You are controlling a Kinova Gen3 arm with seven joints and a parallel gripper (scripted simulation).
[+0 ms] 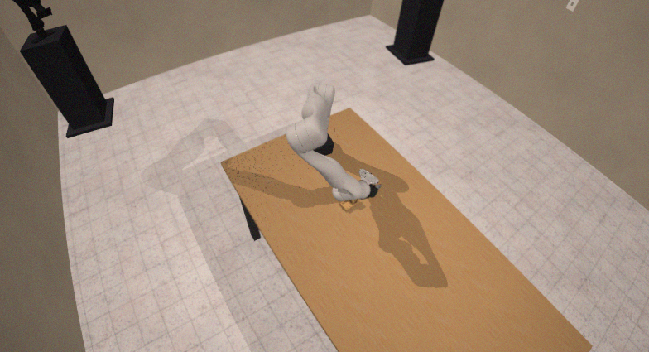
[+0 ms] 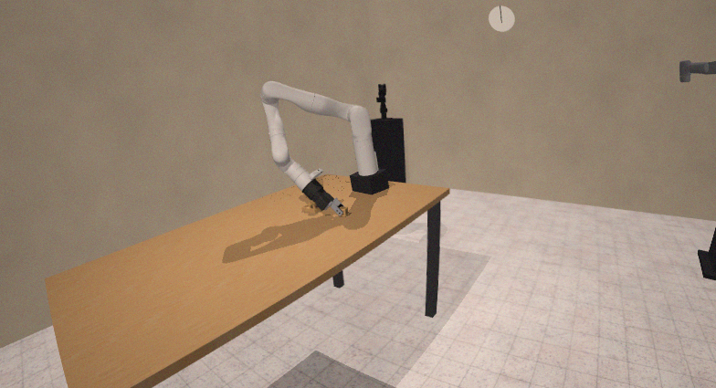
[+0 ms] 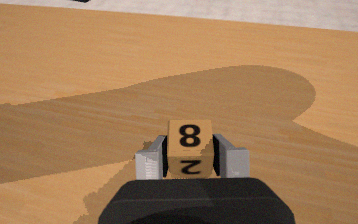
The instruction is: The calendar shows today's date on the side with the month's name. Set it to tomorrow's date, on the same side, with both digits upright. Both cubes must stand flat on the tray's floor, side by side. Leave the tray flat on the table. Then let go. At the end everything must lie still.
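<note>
Right now my hand is 1 cm to the right of the wooden date cube and 1 cm above it. Also, from my hand: wooden tray 4 cm ahead, 15 cm to the right, 2 cm below.
</note>
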